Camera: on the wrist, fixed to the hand. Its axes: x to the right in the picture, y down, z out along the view.
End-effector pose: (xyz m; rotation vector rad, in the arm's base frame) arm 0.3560 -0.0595 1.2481 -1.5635 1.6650 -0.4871
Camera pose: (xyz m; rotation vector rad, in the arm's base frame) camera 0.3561 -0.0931 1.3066 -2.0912 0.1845 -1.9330
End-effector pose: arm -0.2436 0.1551 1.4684 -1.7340 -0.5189 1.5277
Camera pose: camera -0.1895 0.1857 1.4947 -0.7480 -0.7927 0.1204
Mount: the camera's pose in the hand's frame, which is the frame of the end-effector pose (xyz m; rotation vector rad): 0.0159 -0.0487 -0.0439 0.5204 0.4608 -1.5117
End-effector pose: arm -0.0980 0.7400 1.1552 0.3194 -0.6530 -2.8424
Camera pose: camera -0.1094 0.7612 1.0922 -1.0451 0.6559 1.5227
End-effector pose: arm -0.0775 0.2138 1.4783 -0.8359 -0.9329 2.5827
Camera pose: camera -0.0611 0.2792 1.4758 -0.2751 -0.3763 1.1169
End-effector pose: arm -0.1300 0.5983 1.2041 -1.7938 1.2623 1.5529
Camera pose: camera -0.0664 0.5808 1.1900 -1.8850 0.1111 -0.0256
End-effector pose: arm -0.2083 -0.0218 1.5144 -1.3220 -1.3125 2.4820
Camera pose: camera -0.2039 0.0446 1.5253 -0.3563 -0.8396 1.1786
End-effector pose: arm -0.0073 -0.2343 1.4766 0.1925 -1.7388 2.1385
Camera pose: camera 0.0018 -0.1807 1.5165 0.7635 -0.3412 1.1863
